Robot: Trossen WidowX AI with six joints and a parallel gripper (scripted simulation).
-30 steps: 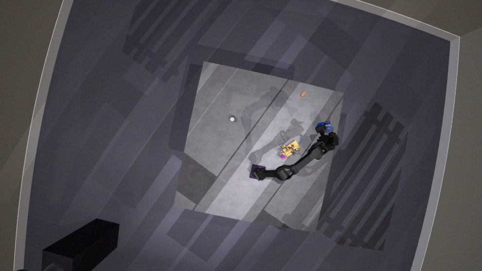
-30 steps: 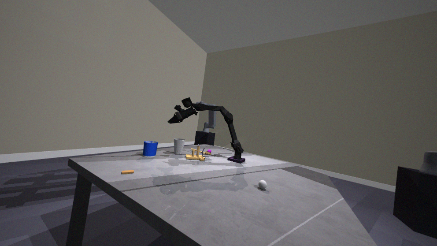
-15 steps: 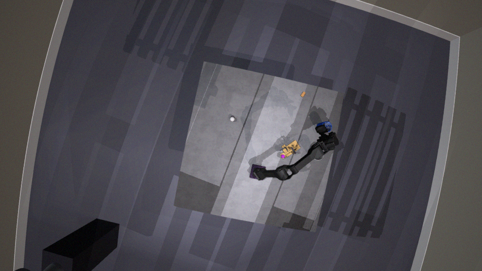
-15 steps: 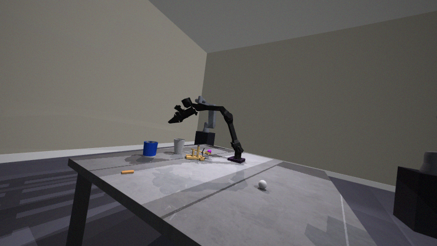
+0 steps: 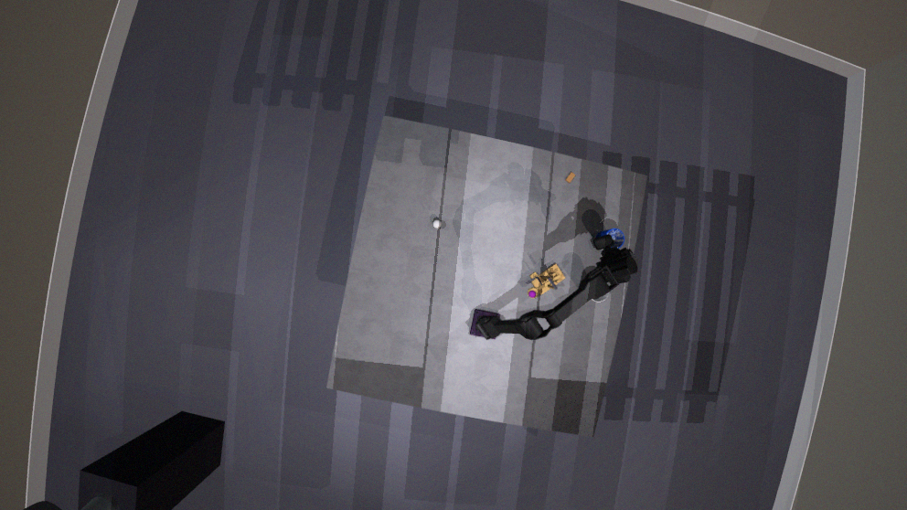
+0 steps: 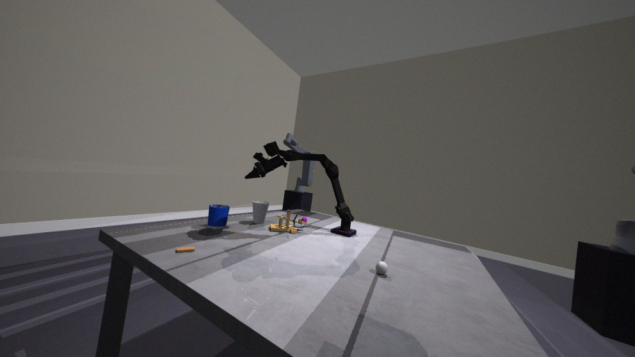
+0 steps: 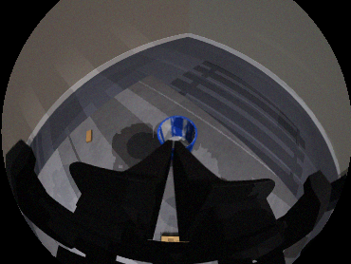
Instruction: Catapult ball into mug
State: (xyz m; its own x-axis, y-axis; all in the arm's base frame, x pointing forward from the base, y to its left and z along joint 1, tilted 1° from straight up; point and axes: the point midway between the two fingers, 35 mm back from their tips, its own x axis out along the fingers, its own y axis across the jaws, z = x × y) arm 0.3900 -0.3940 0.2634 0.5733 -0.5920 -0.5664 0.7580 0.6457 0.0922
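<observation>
Now: gripper tip 24 cm to the right of the purple ball, 24 cm past it and 19 cm above it. From my gripper tip the other things lie so: blue mug 22 cm below, 7 cm to the right, 7 cm ahead; wooden catapult 20 cm to the left, 20 cm below, 18 cm behind; white cup 22 cm below, 17 cm behind, 3 cm to the right.
</observation>
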